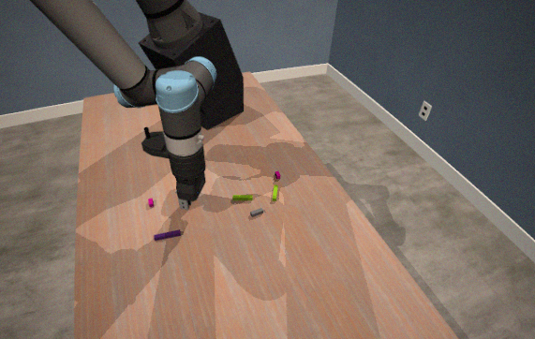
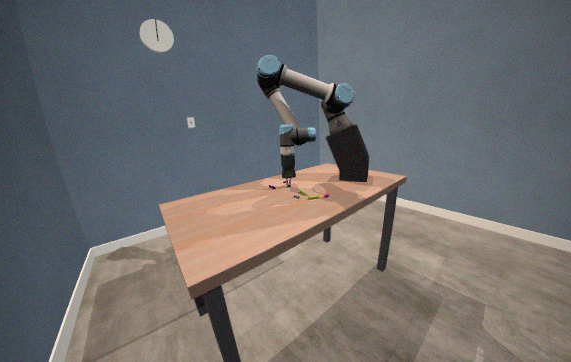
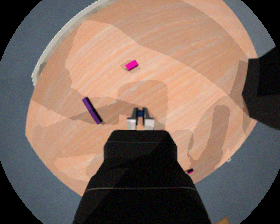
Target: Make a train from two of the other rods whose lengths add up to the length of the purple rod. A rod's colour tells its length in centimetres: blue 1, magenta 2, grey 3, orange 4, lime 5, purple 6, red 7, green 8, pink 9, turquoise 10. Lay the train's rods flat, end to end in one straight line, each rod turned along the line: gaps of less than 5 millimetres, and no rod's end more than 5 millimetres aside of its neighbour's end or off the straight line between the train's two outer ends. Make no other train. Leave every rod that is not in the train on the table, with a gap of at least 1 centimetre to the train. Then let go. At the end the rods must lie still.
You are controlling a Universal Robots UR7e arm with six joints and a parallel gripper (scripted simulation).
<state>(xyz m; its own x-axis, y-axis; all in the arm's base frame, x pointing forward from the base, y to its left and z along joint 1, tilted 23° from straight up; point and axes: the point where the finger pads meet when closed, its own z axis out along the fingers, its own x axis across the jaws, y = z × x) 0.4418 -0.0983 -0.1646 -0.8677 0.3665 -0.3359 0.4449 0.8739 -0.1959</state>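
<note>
The blue rod lies 1 cm below my hand. The rest, counted from my hand: purple rod (8 cm ahead, 5 cm to the right, 1 cm below); grey rod (17 cm to the left, 6 cm ahead, 1 cm below).
</note>
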